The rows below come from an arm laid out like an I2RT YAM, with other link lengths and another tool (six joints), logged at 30 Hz.
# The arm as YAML. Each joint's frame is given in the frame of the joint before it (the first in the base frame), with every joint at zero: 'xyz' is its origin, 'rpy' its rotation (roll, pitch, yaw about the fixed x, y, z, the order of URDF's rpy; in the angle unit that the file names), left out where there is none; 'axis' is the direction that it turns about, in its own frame. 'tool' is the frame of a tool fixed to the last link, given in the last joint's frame.
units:
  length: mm
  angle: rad
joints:
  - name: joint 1
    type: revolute
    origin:
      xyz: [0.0, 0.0, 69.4]
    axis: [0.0, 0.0, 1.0]
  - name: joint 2
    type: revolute
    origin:
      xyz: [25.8, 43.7, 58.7]
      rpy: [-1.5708, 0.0, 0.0]
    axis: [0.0, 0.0, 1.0]
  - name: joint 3
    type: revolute
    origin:
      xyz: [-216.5, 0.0, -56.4]
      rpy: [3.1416, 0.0, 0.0]
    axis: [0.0, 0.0, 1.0]
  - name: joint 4
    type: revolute
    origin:
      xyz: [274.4, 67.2, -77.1]
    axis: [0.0, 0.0, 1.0]
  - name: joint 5
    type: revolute
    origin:
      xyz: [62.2, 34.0, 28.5]
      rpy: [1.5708, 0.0, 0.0]
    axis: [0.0, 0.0, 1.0]
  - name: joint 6
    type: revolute
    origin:
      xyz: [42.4, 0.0, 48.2]
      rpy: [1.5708, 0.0, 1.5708]
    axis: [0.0, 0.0, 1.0]
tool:
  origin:
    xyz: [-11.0, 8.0, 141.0]
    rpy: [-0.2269, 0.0, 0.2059]
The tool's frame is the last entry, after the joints.
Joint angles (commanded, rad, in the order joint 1, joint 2, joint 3, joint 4, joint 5, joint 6), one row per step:
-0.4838 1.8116 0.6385 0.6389 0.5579 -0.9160
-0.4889 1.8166 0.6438 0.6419 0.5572 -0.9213
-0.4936 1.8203 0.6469 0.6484 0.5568 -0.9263
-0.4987 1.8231 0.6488 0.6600 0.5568 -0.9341
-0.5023 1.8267 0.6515 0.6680 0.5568 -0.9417
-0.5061 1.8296 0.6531 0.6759 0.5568 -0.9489
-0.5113 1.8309 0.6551 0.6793 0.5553 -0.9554
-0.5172 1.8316 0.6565 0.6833 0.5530 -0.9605
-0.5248 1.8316 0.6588 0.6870 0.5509 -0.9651
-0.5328 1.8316 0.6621 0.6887 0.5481 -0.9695
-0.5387 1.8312 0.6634 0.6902 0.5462 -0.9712
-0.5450 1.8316 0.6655 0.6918 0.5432 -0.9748
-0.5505 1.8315 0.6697 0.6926 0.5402 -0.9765
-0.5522 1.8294 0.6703 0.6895 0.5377 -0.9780
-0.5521 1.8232 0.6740 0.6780 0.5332 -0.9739
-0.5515 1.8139 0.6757 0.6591 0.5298 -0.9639
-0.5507 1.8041 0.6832 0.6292 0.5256 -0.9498
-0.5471 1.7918 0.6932 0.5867 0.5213 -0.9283
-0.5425 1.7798 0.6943 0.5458 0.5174 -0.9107
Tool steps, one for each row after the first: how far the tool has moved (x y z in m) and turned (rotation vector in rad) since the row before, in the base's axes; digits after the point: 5 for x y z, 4 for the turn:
0.00015 -0.00245 0.00035 -0.0033 0.0012 -0.0022
0.00008 -0.00228 0.00073 -0.0046 -0.0012 -0.0022
0.00020 -0.00266 0.00160 -0.0082 -0.0030 -0.0018
0.00029 -0.00200 0.00093 -0.0064 0.0000 -0.0004
-0.00004 -0.00192 0.00082 -0.0060 0.0001 -0.0008
-0.00037 -0.00216 0.00073 -0.0039 0.0014 -0.0012
-0.00047 -0.00229 0.00083 -0.0034 -0.0004 -0.0018
-0.00064 -0.00308 0.00139 -0.0039 -0.0019 -0.0039
-0.00059 -0.00320 0.00135 -0.0031 -0.0013 -0.0038
-0.00073 -0.00221 0.00081 -0.0015 -0.0018 -0.0035
-0.00055 -0.00235 0.00075 -0.0019 -0.0005 -0.0022
0.00027 -0.00244 0.00155 -0.0021 -0.0036 -0.0022
0.00000 -0.00043 0.00040 0.0006 0.0010 0.0011
0.00138 0.00009 0.00155 0.0042 -0.0031 0.0025
0.00037 0.00085 0.00079 0.0093 -0.0024 -0.0003
0.00113 0.00069 0.00106 0.0137 -0.0020 -0.0012
0.00153 0.00201 0.00076 0.0206 -0.0015 -0.0016
-0.00097 0.00390 -0.00218 0.0229 0.0084 0.0003

